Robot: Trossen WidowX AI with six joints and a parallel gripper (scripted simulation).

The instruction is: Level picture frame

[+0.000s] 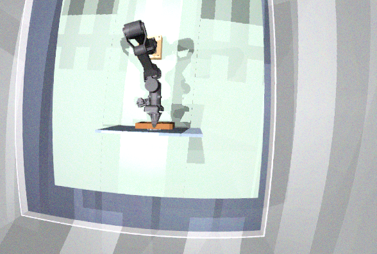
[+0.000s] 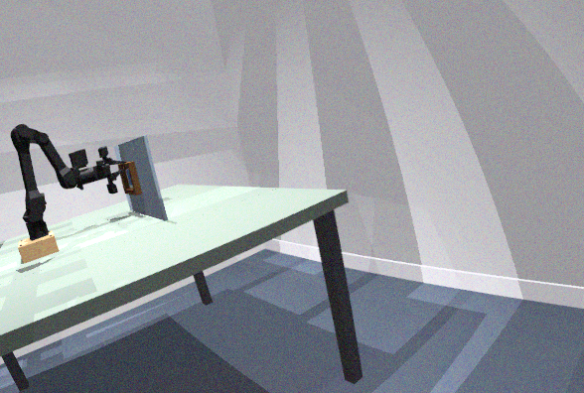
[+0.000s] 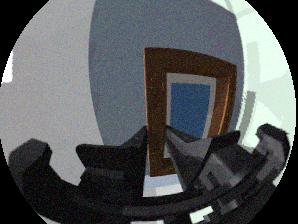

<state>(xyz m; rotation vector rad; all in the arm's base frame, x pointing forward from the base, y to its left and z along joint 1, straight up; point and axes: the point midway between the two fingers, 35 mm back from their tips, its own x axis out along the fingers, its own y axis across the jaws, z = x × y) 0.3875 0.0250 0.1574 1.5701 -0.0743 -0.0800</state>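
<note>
My gripper tip is now 50 mm above the picture frame. The rest, counted from my gripper tip: wall panel (60 mm below, 20 mm to the right, 10 mm ahead).
</note>
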